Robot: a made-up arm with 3 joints. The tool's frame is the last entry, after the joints.
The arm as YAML. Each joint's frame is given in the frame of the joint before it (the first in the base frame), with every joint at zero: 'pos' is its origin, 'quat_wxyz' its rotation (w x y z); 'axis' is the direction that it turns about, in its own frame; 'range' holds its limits. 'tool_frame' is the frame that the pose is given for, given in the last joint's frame.
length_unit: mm
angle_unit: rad
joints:
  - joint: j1
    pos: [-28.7, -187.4, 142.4]
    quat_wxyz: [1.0, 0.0, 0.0, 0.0]
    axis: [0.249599, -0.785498, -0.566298]
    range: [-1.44, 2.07]
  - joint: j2
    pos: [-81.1, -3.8, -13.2]
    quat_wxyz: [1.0, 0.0, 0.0, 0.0]
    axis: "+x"
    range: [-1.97, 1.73]
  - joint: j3
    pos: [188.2, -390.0, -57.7]
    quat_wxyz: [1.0, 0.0, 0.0, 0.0]
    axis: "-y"
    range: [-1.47, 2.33]
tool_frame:
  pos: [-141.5, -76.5, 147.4]
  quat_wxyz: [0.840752, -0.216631, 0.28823, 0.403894]
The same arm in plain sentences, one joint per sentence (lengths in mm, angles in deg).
The arm has three revolute joints in a row. What follows holds with every joint at zero, and every direction is one of the base frame's. The first joint sits 28.7 mm along -x and 187.4 mm along -y and 142.4 mm along +z from the base frame's origin and turns about the direction (0.249599, -0.785498, -0.566298), from -82.51 to 118.6 deg. The second joint sits 81.1 mm along -x and 3.8 mm along -y and 13.2 mm along -z from the first joint and turns about +x, from -112.87 to 99.12 deg. The third joint sits 188.2 mm along +x and 390 mm along -y and 57.7 mm along -z from the second joint and turns about -y, from -84.22 to 133.5 deg. The tool frame, which is the frame that the pose is given for, sits 141.5 mm along -x and 76.5 mm along -y and 147.4 mm along +z from the third joint; its axes are the base frame's turned by roll -10.07, pitch 41.27 and yaw 47.52 deg (as in URDF: about the fixed x, then y, then z).
